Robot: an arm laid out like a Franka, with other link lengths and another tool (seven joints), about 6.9 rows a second.
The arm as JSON. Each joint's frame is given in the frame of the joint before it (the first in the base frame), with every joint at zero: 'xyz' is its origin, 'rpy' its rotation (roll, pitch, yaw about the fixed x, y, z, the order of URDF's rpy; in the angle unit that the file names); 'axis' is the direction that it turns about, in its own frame. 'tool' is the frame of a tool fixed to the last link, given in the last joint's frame.
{
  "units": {
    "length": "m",
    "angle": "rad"
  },
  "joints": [
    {
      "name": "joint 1",
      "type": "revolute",
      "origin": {
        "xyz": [
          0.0,
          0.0,
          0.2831
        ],
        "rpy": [
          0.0,
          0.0,
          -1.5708
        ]
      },
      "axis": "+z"
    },
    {
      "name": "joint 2",
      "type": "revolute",
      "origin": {
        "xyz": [
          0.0,
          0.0,
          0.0
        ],
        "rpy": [
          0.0,
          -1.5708,
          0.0
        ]
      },
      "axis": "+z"
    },
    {
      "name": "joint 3",
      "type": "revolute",
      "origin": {
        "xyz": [
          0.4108,
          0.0,
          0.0
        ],
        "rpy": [
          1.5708,
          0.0,
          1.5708
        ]
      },
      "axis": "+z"
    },
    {
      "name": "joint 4",
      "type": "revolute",
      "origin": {
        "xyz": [
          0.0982,
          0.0,
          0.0
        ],
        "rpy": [
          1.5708,
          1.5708,
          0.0
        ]
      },
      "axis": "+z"
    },
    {
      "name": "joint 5",
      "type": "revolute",
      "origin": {
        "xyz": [
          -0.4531,
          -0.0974,
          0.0
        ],
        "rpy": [
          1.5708,
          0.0,
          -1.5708
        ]
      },
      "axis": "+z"
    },
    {
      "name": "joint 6",
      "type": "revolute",
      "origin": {
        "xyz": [
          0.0,
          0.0,
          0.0
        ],
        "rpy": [
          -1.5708,
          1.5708,
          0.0
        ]
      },
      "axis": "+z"
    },
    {
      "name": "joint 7",
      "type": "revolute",
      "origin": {
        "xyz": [
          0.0,
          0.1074,
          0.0
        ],
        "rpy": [
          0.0,
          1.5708,
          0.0
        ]
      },
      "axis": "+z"
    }
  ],
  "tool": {
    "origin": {
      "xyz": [
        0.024,
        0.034,
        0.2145
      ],
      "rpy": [
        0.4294,
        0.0,
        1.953
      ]
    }
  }
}
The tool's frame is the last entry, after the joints.
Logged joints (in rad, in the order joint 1, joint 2, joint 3, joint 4, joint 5, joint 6, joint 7), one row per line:
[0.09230, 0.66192, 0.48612, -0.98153, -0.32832, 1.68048, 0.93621]
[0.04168, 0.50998, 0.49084, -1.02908, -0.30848, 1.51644, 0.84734]
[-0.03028, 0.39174, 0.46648, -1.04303, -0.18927, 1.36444, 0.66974]
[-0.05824, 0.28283, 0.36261, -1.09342, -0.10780, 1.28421, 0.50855]
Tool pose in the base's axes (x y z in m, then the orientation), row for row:
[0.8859, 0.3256, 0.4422, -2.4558, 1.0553, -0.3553]
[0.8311, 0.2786, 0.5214, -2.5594, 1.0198, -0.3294]
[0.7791, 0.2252, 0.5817, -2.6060, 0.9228, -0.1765]
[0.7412, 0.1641, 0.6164, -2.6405, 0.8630, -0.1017]
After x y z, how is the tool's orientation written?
As a rotation vector, in radians.
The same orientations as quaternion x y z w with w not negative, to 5 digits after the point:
[-0.88829, 0.38171, -0.12852, 0.22074]
[-0.90693, 0.36137, -0.11672, 0.18241]
[-0.92456, 0.32739, -0.06262, 0.18464]
[-0.93439, 0.30539, -0.03599, 0.17991]

